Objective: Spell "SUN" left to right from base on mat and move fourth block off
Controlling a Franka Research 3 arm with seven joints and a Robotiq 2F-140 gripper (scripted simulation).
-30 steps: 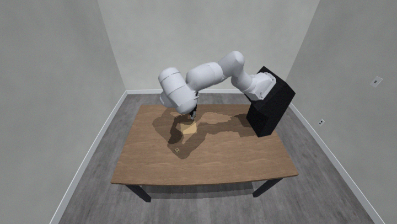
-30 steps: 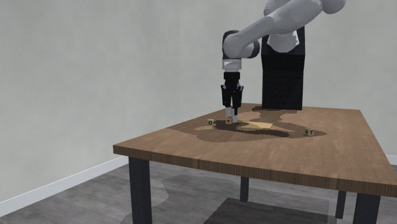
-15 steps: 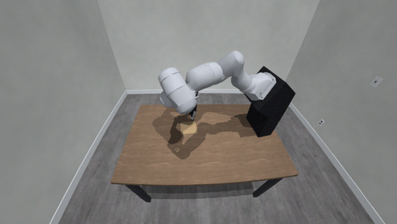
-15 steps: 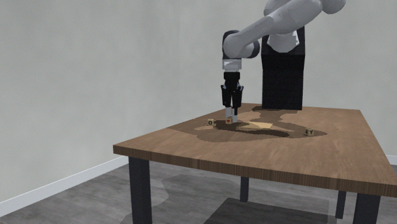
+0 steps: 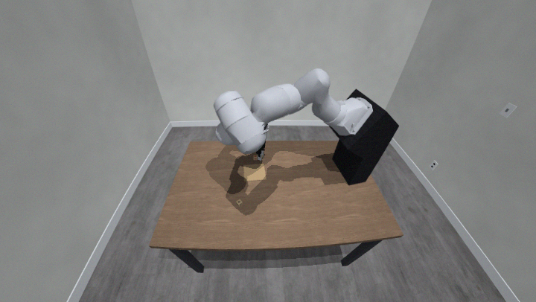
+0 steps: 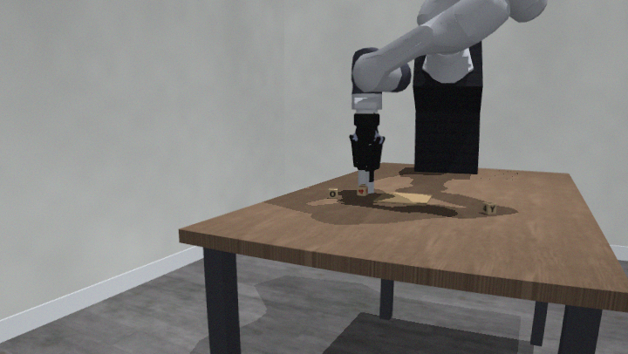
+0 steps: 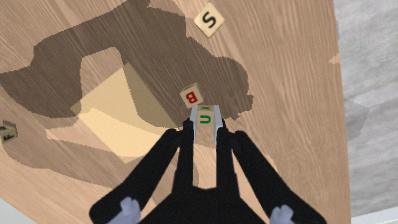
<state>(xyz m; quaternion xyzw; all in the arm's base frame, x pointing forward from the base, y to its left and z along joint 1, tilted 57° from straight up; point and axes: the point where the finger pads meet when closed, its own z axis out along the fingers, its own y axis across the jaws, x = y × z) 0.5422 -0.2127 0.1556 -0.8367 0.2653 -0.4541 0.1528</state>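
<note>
Right now my hand is 60 mm short of the tan mat, 120 mm to the right of it and 30 mm above it. Also, from my hand: S block (100 mm ahead, 70 mm to the right, 20 mm below); U block (20 mm below).
</note>
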